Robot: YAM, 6 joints.
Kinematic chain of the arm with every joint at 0, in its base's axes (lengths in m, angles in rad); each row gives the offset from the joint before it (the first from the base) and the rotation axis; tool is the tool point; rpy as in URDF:
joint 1: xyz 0 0 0.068 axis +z
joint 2: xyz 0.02 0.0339 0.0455 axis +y
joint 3: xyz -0.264 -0.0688 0 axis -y
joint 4: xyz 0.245 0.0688 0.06 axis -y
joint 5: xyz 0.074 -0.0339 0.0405 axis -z
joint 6: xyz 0.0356 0 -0.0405 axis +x
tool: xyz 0 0 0 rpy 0 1.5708 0
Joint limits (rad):
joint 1: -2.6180..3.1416
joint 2: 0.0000..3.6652
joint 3: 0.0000..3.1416
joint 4: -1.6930..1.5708
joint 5: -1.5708..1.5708
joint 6: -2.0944..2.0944
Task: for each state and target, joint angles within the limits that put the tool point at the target. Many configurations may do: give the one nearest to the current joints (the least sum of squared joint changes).
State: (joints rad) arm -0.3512 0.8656 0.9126 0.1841 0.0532 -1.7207
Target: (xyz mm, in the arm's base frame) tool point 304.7 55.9 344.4
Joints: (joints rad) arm 0.1806 1.2974 1.0005 0.2146 -0.0074 -1.7207
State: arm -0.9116 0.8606 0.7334 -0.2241 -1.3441 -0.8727
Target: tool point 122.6 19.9 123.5
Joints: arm -0.1234 0.9819 0.1764 -0.3493 -1.3632 -0.8727
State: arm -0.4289 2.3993 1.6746 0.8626 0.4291 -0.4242
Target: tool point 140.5 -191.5 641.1
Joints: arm -0.8673 1.6093 2.0509 1.0257 0.4896 -0.4242
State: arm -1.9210 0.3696 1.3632 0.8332 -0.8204 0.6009
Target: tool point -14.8 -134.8 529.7
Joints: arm -1.8709 0.9199 1.1886 0.7367 -0.8068 0.6009
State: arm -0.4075 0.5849 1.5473 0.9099 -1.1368 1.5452
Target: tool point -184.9 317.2 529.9
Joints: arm -0.9609 0.4693 2.1094 0.8448 -1.0091 1.5452
